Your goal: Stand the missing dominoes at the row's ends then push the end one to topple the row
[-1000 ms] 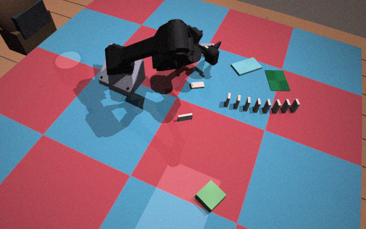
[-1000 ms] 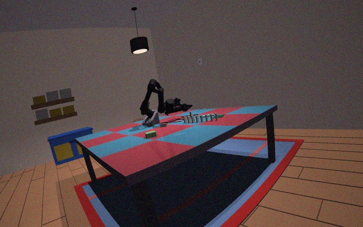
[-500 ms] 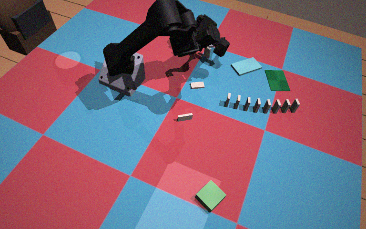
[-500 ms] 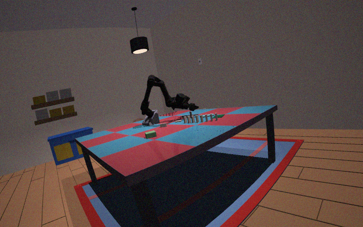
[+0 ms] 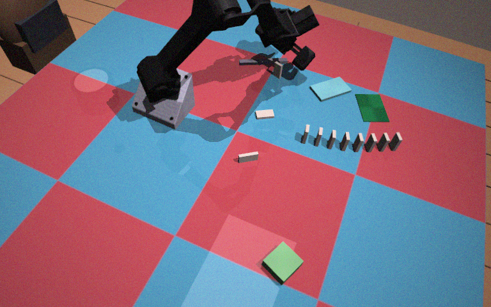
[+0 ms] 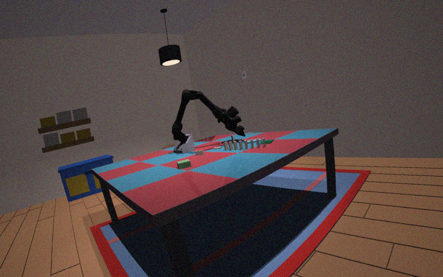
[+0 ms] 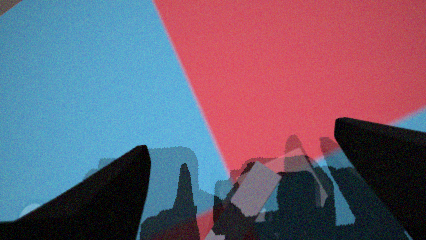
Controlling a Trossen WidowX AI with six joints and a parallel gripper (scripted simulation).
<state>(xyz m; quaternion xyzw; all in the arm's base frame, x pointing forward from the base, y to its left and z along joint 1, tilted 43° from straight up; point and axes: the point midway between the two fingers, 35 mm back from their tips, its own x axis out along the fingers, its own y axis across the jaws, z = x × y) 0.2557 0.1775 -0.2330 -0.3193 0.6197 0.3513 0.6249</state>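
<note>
The grey bar is 70 mm behind my gripper tip, 40 mm to the right of it and 40 mm below it. Also, from my gripper tip: dark green flat tile 280 mm ahead, 130 mm to the right, 40 mm below; light blue flat tile 150 mm ahead, 100 mm to the right, 40 mm below; light green block 660 mm to the right, 130 mm ahead, 30 mm below.
</note>
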